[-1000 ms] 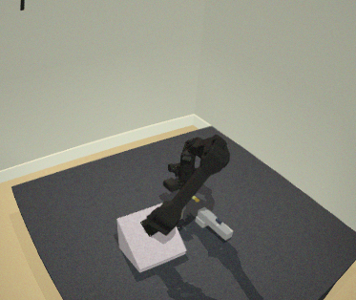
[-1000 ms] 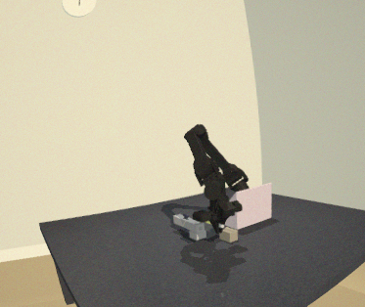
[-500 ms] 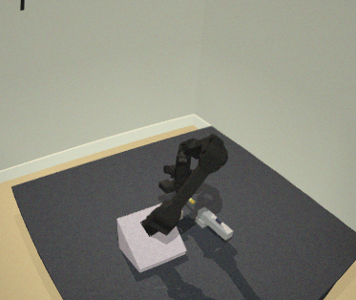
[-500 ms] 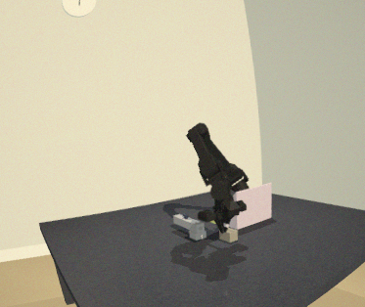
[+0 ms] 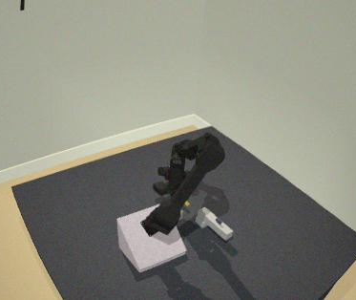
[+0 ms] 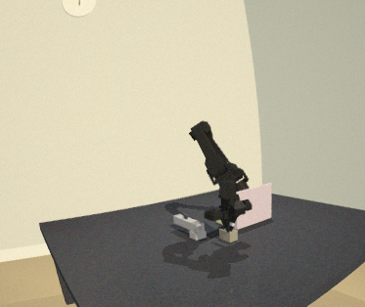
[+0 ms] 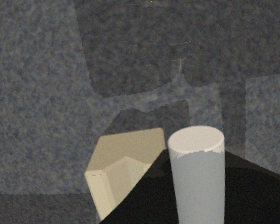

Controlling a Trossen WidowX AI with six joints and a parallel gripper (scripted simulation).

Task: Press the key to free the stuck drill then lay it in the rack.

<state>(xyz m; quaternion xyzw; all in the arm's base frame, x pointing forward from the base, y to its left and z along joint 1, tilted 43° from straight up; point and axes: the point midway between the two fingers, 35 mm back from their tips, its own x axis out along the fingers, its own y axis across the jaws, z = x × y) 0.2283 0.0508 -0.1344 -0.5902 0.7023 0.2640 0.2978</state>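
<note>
Right now the drill is 4 cm to the right of my gripper tip and 3 cm above it. Also, from my gripper tip: white block 21 cm to the right, 2 cm ahead, 1 cm below; then rack 4 cm to the right, 3 cm below, 3 cm behind; then key 24 cm to the right, 2 cm ahead.
</note>
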